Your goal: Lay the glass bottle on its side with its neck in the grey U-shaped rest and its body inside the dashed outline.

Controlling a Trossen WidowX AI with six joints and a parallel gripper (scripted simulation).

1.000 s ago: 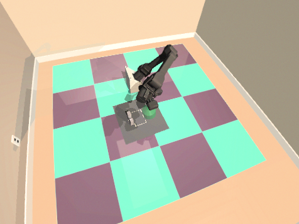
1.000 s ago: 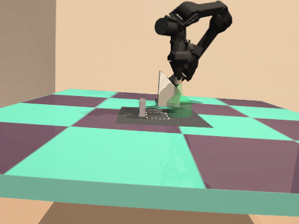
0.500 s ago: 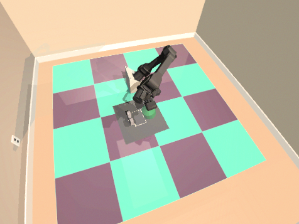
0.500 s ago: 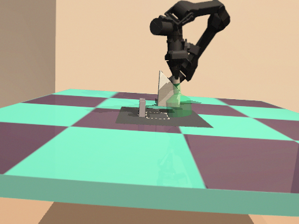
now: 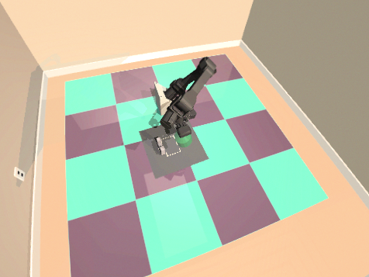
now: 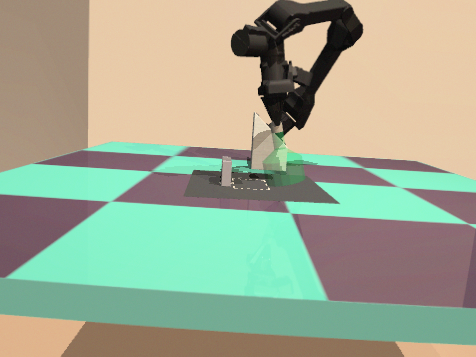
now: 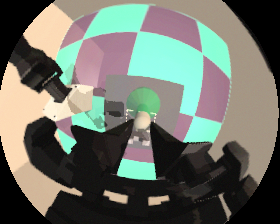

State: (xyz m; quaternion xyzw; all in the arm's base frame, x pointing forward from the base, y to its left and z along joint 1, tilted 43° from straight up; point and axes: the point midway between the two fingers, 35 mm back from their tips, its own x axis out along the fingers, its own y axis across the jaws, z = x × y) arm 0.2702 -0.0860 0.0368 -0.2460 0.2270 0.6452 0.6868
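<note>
My gripper tip is 5 cm above the green glass bottle and 1 cm to the right of it. The rest, counted from my gripper tip: dark grey mat: 14 cm below, 4 cm to the right.
</note>
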